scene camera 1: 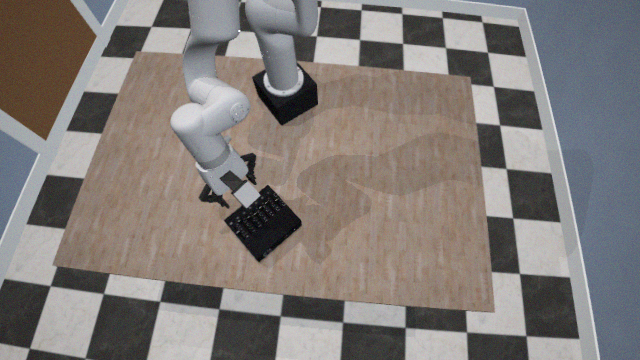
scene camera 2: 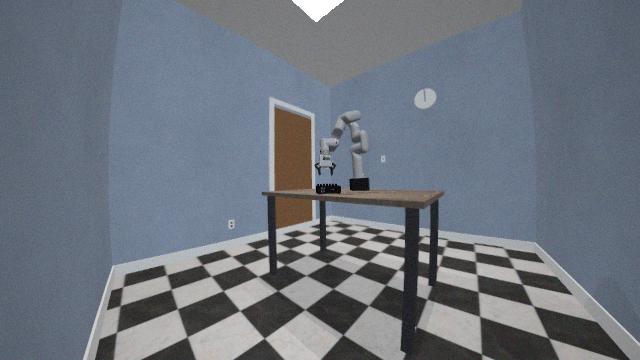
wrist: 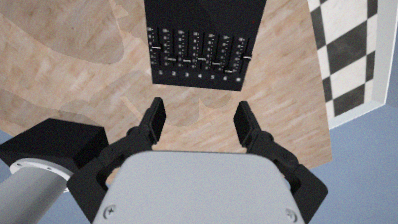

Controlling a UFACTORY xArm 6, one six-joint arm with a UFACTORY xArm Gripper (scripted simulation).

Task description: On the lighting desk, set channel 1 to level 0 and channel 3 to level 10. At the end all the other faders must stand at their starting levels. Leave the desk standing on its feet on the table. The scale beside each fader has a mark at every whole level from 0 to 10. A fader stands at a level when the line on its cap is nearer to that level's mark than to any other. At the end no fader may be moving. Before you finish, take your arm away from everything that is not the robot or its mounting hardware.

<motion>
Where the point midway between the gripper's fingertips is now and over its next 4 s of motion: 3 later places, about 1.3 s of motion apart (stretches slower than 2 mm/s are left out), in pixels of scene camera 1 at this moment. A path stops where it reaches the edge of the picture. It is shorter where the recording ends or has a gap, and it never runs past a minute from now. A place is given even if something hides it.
The gripper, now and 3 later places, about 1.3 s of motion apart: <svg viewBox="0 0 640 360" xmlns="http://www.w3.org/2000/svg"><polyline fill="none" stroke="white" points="239,193 258,205 280,202 281,204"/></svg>
</motion>
